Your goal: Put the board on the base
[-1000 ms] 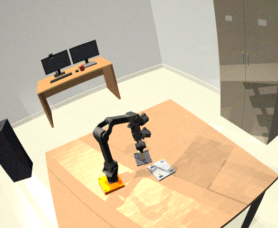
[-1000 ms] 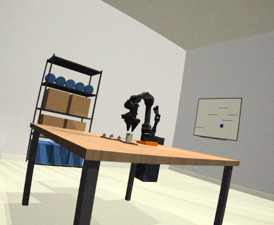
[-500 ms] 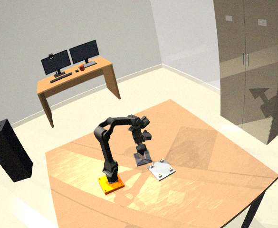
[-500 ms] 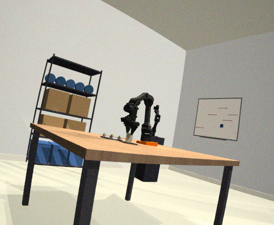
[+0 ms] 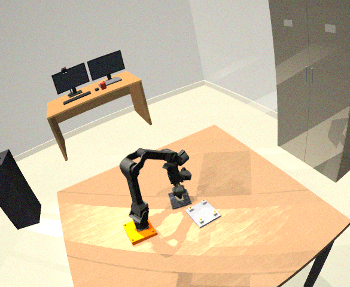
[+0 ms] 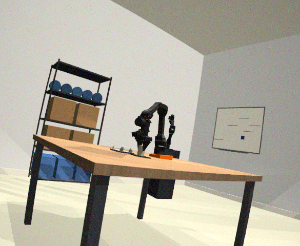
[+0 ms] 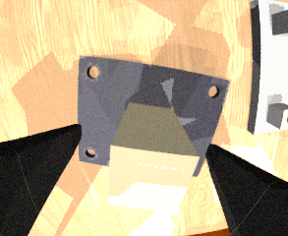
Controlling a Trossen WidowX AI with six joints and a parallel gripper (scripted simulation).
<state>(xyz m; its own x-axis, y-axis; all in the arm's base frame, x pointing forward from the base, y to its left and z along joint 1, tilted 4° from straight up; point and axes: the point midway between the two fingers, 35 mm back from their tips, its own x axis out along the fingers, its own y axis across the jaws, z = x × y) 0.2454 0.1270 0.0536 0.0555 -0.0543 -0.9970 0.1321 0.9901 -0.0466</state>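
Now: gripper tip 2 cm above the black board. From my gripper tip the other things lie so: grey base 6 cm ahead, 17 cm to the right, 4 cm below.
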